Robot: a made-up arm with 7 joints.
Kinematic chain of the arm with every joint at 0, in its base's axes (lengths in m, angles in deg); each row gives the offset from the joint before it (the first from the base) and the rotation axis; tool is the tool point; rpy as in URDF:
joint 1: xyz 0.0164 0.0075 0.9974 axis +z
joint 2: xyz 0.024 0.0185 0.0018 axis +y
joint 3: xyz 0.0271 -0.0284 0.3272 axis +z
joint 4: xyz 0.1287 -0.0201 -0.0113 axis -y
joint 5: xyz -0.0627 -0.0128 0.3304 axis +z
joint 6: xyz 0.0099 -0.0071 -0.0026 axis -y
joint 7: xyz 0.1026 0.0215 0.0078 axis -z
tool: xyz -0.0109 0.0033 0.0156 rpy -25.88 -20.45 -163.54
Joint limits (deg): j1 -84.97..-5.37 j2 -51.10..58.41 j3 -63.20..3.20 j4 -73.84..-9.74 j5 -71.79..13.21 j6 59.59..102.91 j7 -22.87..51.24
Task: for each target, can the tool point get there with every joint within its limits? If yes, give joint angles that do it. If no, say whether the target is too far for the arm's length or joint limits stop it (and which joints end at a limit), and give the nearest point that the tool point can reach.
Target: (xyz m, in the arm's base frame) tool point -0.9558 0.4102 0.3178
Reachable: no: too far | nearest point -0.5096 0.1640 1.4510 | short by 1.243 m
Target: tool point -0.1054 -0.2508 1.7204
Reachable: yes | joints -17.10 -28.96 -44.11 -43.60 -22.94 83.57 29.66
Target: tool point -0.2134 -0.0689 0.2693
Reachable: no: joint limits stop it (at a limit: joint 1, joint 2, joint 4, joint 6, joint 7) | nearest point -0.1175 -0.6898 0.7856 | short by 0.813 m
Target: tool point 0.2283 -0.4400 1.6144
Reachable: yes | joints -42.81 5.21 -22.25 -43.20 -55.19 76.04 22.89
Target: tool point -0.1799 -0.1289 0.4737
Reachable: no: joint limits stop it (at a limit: joint 1, joint 2, joint 4, joint 6, joint 7) | nearest point -0.1397 -0.6872 0.7930 | short by 0.644 m
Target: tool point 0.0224 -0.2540 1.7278
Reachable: yes | joints -36.46 -20.96 -22.88 -45.31 -46.71 63.59 12.68
